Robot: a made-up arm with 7 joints.
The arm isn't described. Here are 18 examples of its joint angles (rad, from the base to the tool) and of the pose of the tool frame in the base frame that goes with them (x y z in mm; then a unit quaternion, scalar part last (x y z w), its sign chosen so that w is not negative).
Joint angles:
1: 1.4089 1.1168 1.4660 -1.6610 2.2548 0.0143 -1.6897
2: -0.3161 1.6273 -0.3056 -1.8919 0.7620 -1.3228 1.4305
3: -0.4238 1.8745 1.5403 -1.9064 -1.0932 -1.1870 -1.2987
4: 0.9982 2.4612 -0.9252 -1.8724 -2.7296 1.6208 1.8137
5: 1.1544 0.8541 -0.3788 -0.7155 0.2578 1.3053 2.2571
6: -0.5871 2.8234 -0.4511 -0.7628 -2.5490 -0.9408 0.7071
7: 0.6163 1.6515 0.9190 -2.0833 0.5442 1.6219 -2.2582
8: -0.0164 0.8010 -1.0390 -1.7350 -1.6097 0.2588 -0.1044
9: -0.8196 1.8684 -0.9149 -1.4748 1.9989 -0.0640 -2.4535
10: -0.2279 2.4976 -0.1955 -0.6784 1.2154 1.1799 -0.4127
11: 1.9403 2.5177 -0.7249 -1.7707 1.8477 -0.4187 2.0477
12: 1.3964 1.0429 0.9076 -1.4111 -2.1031 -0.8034 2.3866
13: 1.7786 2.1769 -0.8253 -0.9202 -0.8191 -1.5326 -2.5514
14: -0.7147 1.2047 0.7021 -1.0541 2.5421 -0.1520 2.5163
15: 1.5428 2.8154 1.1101 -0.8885 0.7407 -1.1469 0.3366
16: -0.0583 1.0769 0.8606 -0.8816 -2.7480 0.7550 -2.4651
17: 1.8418 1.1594 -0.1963 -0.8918 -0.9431 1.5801 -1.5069
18: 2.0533 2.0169 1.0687 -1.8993 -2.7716 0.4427 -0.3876
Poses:
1: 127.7 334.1 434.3 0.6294 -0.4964 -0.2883 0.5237
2: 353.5 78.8 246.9 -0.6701 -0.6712 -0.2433 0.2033
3: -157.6 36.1 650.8 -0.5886 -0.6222 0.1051 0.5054
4: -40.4 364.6 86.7 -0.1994 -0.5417 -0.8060 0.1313
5: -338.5 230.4 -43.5 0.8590 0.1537 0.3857 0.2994
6: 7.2 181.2 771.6 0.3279 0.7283 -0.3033 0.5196
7: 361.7 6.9 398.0 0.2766 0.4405 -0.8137 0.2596
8: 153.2 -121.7 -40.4 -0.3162 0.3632 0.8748 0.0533
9: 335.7 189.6 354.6 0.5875 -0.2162 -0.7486 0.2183
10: 183.5 305.4 729.2 0.6683 -0.1772 0.0646 0.7196
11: -211.0 271.2 207.7 0.4805 -0.0102 0.6390 0.6007
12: 4.8 424.4 267.5 0.3403 -0.0093 -0.1510 0.9281
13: -66.2 511.7 329.6 0.5681 0.5929 0.4637 0.3327
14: 191.8 336.8 526.1 0.8562 -0.2972 -0.2219 0.3595
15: 466.8 167.3 208.2 -0.1286 -0.7120 -0.6506 0.2308
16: 157.1 496.6 268.7 0.3067 -0.9367 0.0998 0.1361
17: -464.2 310.8 221.2 0.3659 -0.8246 0.3313 0.2763
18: 213.3 193.9 32.6 -0.3065 -0.1926 0.4858 0.7956
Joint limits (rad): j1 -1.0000..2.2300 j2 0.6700..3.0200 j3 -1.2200..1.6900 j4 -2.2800..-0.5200 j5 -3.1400..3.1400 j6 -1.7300..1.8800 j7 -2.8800..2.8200
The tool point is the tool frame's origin. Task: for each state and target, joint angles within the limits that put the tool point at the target. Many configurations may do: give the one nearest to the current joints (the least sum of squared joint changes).
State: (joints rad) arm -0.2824 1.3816 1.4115 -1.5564 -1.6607 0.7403 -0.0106
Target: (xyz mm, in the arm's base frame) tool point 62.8 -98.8 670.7
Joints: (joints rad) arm -0.1566 2.0063 1.3154 -2.0129 -1.6244 0.8302 -0.0256
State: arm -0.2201 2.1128 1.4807 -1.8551 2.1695 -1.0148 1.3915
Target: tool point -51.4 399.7 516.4
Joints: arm -0.4018 1.3239 1.6900 -1.0212 2.2329 -0.9392 1.3860
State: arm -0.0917 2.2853 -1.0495 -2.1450 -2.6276 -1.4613 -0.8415
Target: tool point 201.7 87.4 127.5
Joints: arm -0.1005 2.0741 -1.0019 -2.1370 -2.6148 -1.5356 -0.8321
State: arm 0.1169 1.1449 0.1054 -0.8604 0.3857 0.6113 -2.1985
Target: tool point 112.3 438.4 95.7
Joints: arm 0.4315 1.2206 0.1854 -0.7068 0.4017 0.4276 -2.2019
